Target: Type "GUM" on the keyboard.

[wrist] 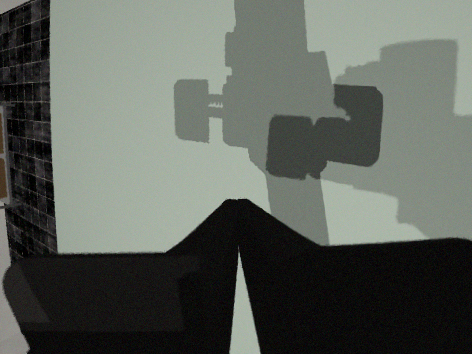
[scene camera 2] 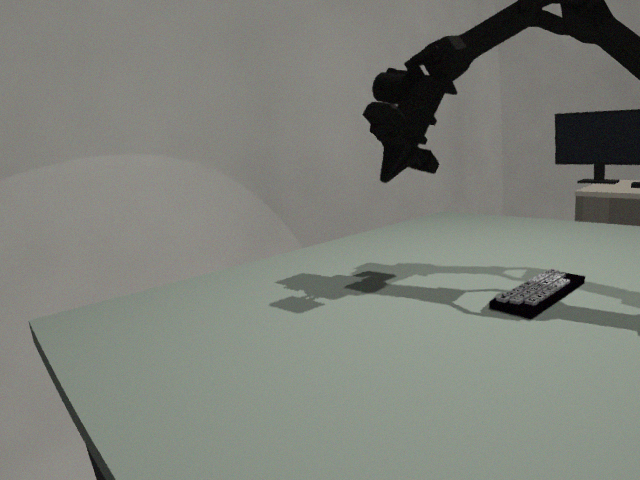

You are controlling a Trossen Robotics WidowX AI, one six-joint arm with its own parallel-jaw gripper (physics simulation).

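Places are measured from the arm's base along level axes (x ahead, y left, z up), in centimetres.
Where they show: gripper, fingertip midpoint: (wrist: 236, 209) (scene camera 2: 383, 181).
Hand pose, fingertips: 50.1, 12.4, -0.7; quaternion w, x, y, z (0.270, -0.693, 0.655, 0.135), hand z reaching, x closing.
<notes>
After its pixels a point has its place, as x, y, z.
A small black keyboard (scene camera 2: 537, 289) {24.6, 7.7, -16.7} with light grey keys lies flat on the pale green table, right of centre in the scene view. The letters on its keys are too small to read. The keyboard does not show in the wrist view. My gripper (scene camera 2: 384, 179) {50.1, 12.4, -0.7} (wrist: 236, 209) {50.1, 12.4, -0.7} is shut and empty, its fingertips meeting and pointing down. It hangs high above the table, to the left of the keyboard in the scene view and well apart from it.
The pale green table (scene camera 2: 310, 392) {33.2, 45.7, -18.5} (wrist: 120, 165) {45.6, 43.4, -18.5} carries overlapping shadows of the arm. The table's left edge shows in the scene view. A monitor (scene camera 2: 597, 138) stands on a cabinet (scene camera 2: 604, 207) at the back right. A dark tiled floor (wrist: 30, 125) shows beyond the table edge in the wrist view.
</notes>
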